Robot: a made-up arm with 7 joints. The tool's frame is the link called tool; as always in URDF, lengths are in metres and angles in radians.
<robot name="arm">
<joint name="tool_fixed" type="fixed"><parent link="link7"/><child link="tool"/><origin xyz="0 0 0"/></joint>
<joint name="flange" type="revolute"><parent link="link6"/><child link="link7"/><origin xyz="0 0 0"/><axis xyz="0 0 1"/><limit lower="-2.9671" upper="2.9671" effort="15" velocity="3.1"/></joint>
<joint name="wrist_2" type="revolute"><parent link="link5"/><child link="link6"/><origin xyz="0 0 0"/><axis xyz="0 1 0"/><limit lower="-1.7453" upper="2.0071" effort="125" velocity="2.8"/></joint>
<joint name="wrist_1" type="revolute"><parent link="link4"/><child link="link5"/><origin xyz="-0.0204 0 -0.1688"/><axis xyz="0 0 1"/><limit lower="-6.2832" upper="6.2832" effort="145" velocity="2.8"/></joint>
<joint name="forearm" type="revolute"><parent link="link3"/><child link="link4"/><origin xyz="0.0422 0 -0.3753"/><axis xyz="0 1 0"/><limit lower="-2.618" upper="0.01" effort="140" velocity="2.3"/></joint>
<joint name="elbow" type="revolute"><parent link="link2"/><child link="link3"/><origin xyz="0 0 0"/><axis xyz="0 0 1"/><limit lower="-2.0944" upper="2.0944" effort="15" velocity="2.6"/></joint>
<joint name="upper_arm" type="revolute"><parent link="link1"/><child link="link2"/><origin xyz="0 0 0"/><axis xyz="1 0 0"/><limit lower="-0.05" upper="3.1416" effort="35" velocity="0.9"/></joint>
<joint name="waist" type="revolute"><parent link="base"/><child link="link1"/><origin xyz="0 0 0"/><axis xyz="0 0.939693 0.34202"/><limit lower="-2.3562" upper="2.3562" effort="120" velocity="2.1"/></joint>
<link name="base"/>
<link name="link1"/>
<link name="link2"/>
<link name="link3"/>
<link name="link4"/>
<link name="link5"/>
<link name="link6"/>
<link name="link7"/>
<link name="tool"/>
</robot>
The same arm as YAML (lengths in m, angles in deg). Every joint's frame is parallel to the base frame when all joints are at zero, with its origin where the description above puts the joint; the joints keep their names.
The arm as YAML. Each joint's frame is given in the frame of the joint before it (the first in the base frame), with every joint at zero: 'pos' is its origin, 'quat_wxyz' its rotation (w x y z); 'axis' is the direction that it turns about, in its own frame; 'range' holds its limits. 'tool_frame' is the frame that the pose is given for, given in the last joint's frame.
length_unit: m
angle_unit: deg
joints:
  - joint: waist
    pos: [0.0, 0.0, 0.0]
    quat_wxyz: [1.0, 0.0, 0.0, 0.0]
    axis: [0.0, 0.9397, 0.342]
    range: [-135.0, 135.0]
  - joint: upper_arm
    pos: [0.0, 0.0, 0.0]
    quat_wxyz: [1.0, 0.0, 0.0, 0.0]
    axis: [1.0, 0.0, 0.0]
    range: [-2.86, 180.0]
  - joint: elbow
    pos: [0.0, 0.0, 0.0]
    quat_wxyz: [1.0, 0.0, 0.0, 0.0]
    axis: [0.0, 0.0, 1.0]
    range: [-120.0, 120.0]
  - joint: forearm
    pos: [0.0422, 0.0, -0.3753]
    quat_wxyz: [1.0, 0.0, 0.0, 0.0]
    axis: [0.0, 1.0, 0.0]
    range: [-150.0, 0.57]
  - joint: wrist_1
    pos: [-0.0204, 0.0, -0.1688]
    quat_wxyz: [1.0, 0.0, 0.0, 0.0]
    axis: [0.0, 0.0, 1.0]
    range: [-360.0, 360.0]
  - joint: wrist_2
    pos: [0.0, 0.0, 0.0]
    quat_wxyz: [1.0, 0.0, 0.0, 0.0]
    axis: [0.0, 1.0, 0.0]
    range: [-100.0, 115.0]
  - joint: flange
    pos: [0.0, 0.0, 0.0]
    quat_wxyz: [1.0, 0.0, 0.0, 0.0]
    axis: [0.0, 0.0, 1.0]
    range: [-170.0, 170.0]
tool_frame:
  pos: [0.0, 0.0, 0.0]
  quat_wxyz: [1.0, 0.0, 0.0, 0.0]

